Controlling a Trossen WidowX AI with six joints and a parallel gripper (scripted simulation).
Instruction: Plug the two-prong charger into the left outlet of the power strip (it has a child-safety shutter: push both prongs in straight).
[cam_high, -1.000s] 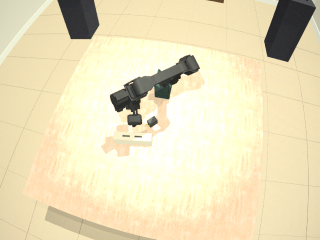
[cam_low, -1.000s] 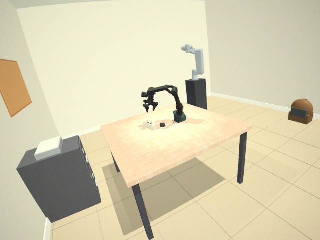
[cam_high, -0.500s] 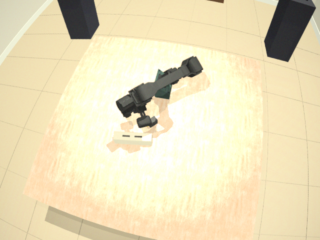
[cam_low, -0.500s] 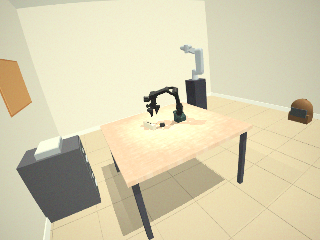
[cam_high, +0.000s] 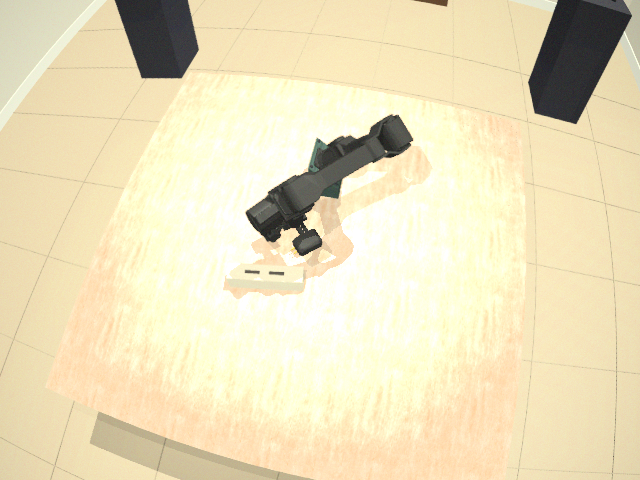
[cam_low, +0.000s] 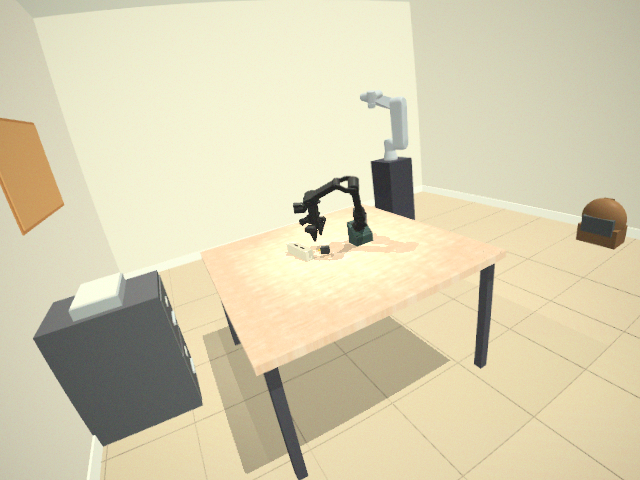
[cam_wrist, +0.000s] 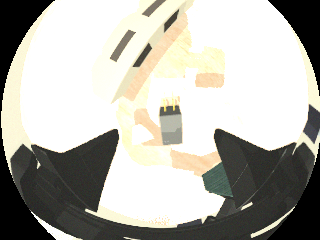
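Right now the dark grey charger is 70 mm below my gripper tip, 10 mm to the left of it and 10 mm behind it.
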